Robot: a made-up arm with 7 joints. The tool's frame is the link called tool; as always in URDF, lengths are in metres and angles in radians. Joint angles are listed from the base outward. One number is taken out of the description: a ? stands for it. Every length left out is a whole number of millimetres.
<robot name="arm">
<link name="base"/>
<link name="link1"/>
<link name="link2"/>
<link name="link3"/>
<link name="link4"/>
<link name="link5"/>
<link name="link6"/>
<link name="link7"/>
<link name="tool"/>
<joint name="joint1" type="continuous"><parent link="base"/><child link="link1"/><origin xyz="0.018 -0.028 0.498"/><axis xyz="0 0 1"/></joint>
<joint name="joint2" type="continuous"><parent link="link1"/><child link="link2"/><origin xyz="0.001 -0.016 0"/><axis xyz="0 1 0"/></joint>
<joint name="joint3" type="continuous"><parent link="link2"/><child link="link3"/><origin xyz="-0.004 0 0.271"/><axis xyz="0 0 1"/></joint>
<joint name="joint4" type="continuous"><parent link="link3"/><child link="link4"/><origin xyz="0.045 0.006 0"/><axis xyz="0 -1 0"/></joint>
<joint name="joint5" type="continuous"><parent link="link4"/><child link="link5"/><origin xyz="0.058 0 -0.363"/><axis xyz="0 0 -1"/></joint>
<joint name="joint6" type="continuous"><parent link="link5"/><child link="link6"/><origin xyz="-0.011 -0.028 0"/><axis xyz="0 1 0"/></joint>
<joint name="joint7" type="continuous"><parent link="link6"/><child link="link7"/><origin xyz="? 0 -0.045"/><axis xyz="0 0 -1"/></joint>
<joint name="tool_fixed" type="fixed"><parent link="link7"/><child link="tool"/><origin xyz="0.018 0.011 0" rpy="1.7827 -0.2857 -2.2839"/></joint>
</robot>
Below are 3 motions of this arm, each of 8 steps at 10 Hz.
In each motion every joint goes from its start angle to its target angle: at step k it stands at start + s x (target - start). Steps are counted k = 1, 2, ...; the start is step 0. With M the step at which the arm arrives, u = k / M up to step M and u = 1 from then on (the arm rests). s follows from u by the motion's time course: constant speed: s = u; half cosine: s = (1 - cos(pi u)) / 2; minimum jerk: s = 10 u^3 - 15 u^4 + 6 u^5.
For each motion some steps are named. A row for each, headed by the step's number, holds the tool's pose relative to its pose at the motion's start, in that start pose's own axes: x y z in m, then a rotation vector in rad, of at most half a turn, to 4 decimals.
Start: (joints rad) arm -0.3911 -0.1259 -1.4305 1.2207 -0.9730 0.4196 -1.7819
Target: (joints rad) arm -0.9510 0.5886 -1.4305 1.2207 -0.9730 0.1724 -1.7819
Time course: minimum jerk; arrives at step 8
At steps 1, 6, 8:
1: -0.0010 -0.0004 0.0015 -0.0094 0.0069 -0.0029
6: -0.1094 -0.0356 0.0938 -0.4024 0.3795 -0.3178
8: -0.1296 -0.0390 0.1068 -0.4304 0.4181 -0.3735

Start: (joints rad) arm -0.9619 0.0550 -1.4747 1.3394 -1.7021 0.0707 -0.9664
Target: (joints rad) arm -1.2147 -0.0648 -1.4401 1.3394 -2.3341 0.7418 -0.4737
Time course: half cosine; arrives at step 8
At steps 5, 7, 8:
5: -0.0673 -0.0013 0.1095 -0.5619 0.1554 -0.0212
7: -0.0867 0.0083 0.1575 -0.7648 0.2423 0.0521
8: -0.0890 0.0101 0.1643 -0.7916 0.2557 0.0660

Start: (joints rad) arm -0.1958 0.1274 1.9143 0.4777 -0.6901 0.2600 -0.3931
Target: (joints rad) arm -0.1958 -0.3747 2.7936 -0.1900 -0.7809 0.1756 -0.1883
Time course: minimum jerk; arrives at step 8
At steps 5, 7, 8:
5: -0.1586 0.0351 0.2657 -0.3615 0.7987 -0.1171
7: -0.1241 0.0685 0.3662 -0.5397 1.0842 -0.1200
8: -0.1206 0.0710 0.3715 -0.5513 1.1019 -0.1195

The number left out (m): 0.087
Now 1 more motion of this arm.
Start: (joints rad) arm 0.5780 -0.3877 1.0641 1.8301 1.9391 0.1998 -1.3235
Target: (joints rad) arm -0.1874 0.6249 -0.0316 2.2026 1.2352 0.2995 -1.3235
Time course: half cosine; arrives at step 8
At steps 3, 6, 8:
3: 0.1702 0.0291 -0.2956 0.5082 0.1181 0.3261
6: 0.3902 0.4600 -0.5621 1.0968 0.4407 1.2623
8: 0.4070 0.6001 -0.5596 1.1381 0.5041 1.5828

